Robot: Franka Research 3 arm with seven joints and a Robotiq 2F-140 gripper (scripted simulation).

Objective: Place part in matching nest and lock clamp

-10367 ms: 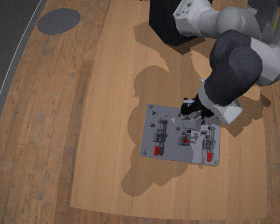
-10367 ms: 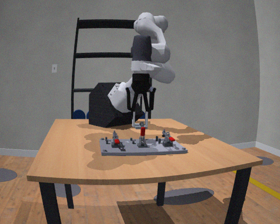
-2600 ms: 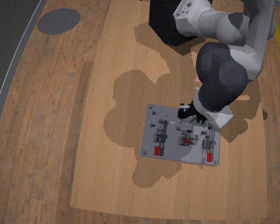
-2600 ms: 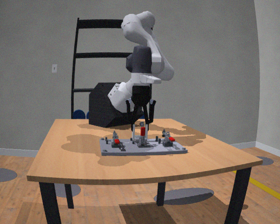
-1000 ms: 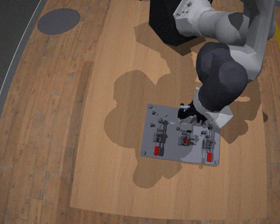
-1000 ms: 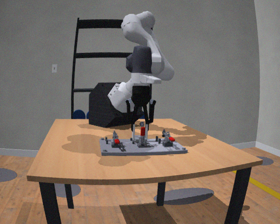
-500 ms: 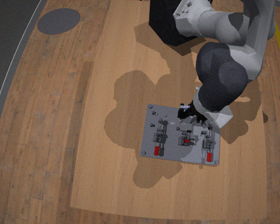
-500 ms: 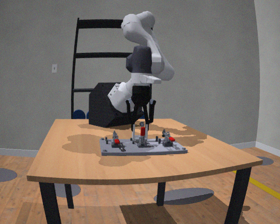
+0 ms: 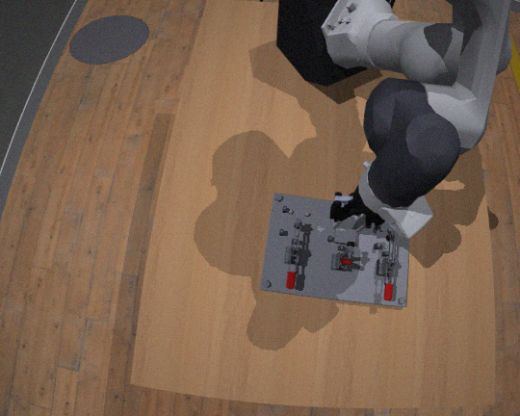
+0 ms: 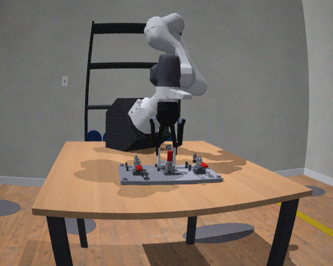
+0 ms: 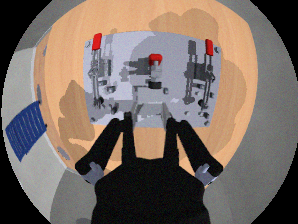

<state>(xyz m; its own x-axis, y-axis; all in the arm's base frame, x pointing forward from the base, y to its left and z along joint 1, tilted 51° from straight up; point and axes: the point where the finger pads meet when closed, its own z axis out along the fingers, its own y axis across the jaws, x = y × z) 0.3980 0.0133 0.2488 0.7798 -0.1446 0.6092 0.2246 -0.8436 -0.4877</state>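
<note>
Right now my hand is 30 mm above the grey part. Round my hand: grey fixture plate 60 mm ahead, 10 mm to the left, 50 mm below.
</note>
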